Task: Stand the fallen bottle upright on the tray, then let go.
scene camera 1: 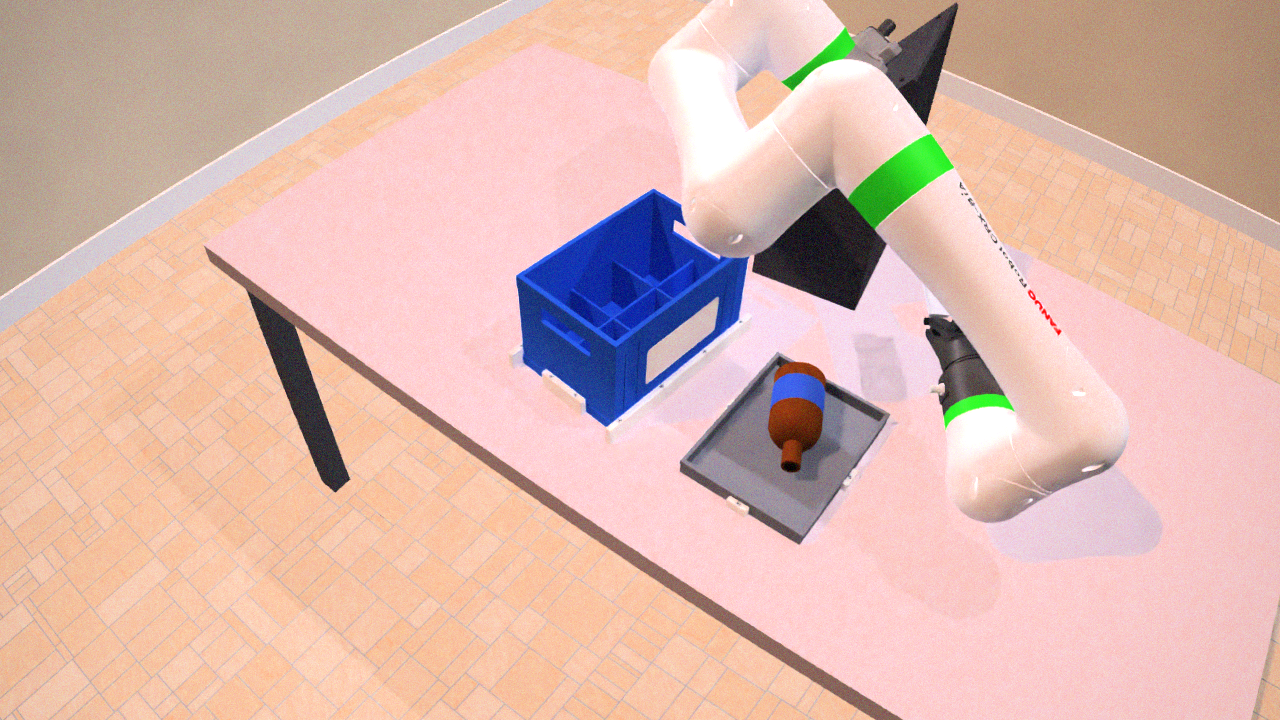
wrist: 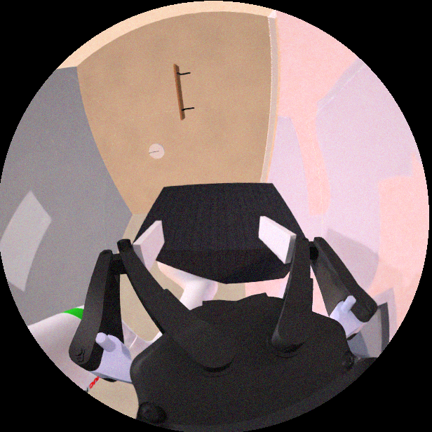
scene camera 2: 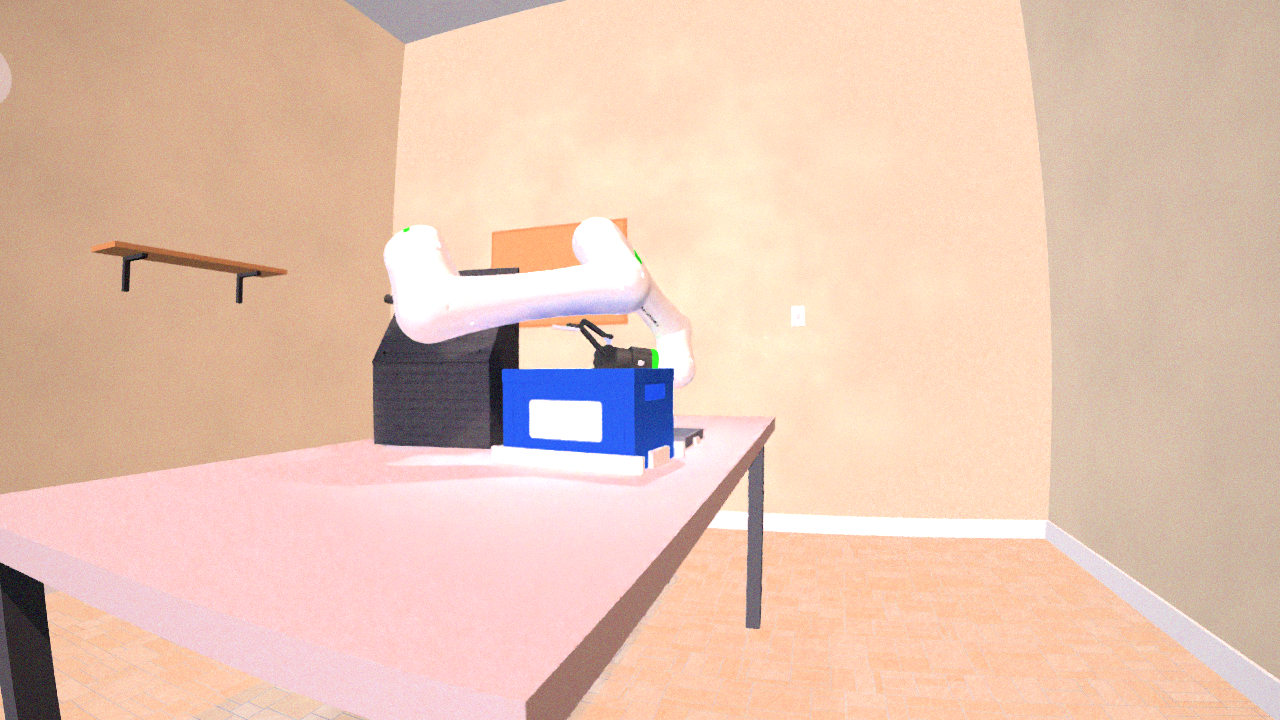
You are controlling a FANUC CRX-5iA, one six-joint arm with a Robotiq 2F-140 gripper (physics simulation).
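Frame: origin at the arm's base, x back, y left, z down, level; millimetres.
Where they show: gripper, fingertip midpoint: (scene camera 2: 549, 351).
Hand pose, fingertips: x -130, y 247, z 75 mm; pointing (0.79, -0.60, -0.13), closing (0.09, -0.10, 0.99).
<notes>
After its pixels a point has its place.
The brown bottle (scene camera 1: 796, 411) {x -410, y 198, z 215 mm} with a blue label lies on its side on the grey tray (scene camera 1: 726, 440) {x -459, y 129, z 288 mm} (scene camera 2: 687, 437) {x -540, y 127, z 271 mm} in scene camera 1. Its neck points toward the near table edge and its base lies near the tray's back corner. My gripper (scene camera 1: 930, 311) (scene camera 2: 580, 327) (wrist: 212, 229) is open, with its two pale pads wide apart and no object between them in the wrist view. It is above the table, to the right of the tray in scene camera 1, apart from the bottle. The bottle does not show in scene camera 2 or the wrist view.
A blue crate (scene camera 1: 572, 358) {x -543, y -79, z 203 mm} (scene camera 2: 572, 380) {x -419, y -178, z 139 mm} with inner dividers stands beside the tray, with white strips around its base. A large black block (scene camera 1: 819, 255) {x -124, y 59, z 209 mm} (scene camera 2: 429, 402) {x -1, y -76, z 193 mm} (wrist: 220, 225) stands behind them. The white arm (scene camera 1: 993, 268) {x -374, y 359, z -116 mm} (scene camera 2: 537, 298) {x -305, y -106, z -19 mm} reaches over the table.
</notes>
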